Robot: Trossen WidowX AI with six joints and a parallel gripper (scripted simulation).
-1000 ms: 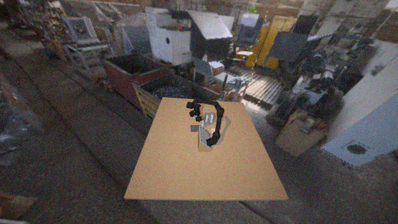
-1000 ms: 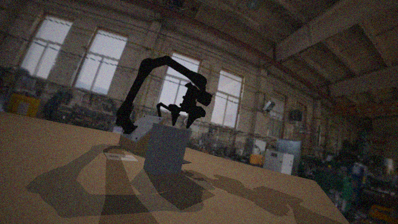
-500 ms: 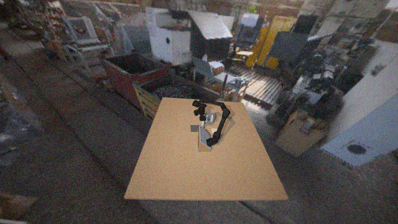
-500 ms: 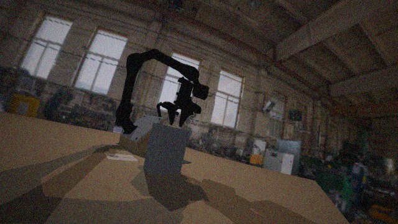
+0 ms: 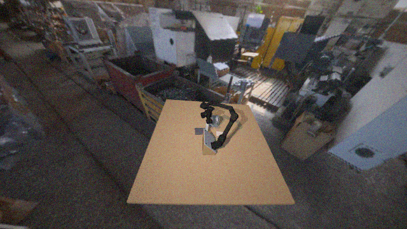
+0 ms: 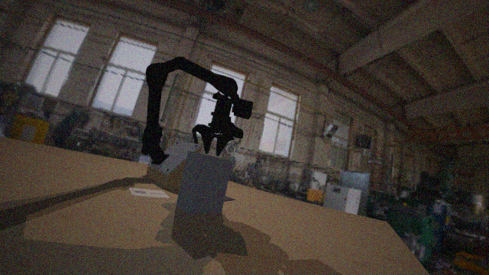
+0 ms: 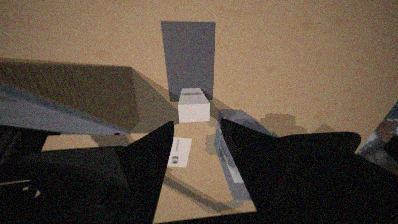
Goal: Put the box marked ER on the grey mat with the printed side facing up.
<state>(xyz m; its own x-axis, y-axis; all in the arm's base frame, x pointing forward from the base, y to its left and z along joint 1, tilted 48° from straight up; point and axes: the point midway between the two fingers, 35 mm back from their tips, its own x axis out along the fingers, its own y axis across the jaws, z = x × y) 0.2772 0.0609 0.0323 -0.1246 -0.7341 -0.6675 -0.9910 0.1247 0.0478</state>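
Now: gripper tip 15 cm above the grey mat and 6 cm to the right of it. From my gripper tip the other things lie so: paper 17 cm to the right, 15 cm below, 6 cm behind.
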